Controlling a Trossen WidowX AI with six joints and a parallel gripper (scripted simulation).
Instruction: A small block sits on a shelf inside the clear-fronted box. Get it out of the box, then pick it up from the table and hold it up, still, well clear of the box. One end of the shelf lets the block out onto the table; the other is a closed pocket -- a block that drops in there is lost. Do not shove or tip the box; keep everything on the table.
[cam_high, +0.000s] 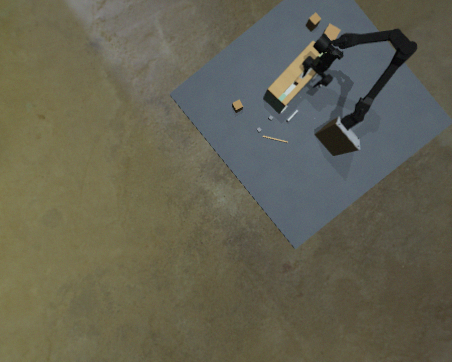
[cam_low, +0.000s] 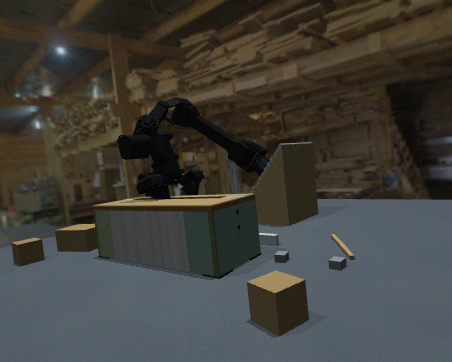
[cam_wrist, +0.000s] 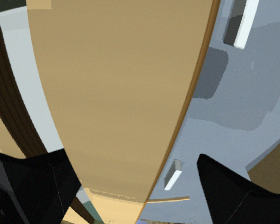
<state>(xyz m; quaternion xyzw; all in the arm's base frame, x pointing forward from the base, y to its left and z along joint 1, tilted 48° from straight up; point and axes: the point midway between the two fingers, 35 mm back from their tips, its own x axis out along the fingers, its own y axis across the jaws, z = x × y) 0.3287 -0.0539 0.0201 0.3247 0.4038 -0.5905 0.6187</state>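
My gripper tip is now 30 mm to the right of the box, 30 mm short of it and 20 mm above it. From my gripper tip the other things lie so: tan cube (400 mm to the left, 180 mm ahead, 60 mm below); wooden stick (340 mm to the left, 140 mm behind, 80 mm below).
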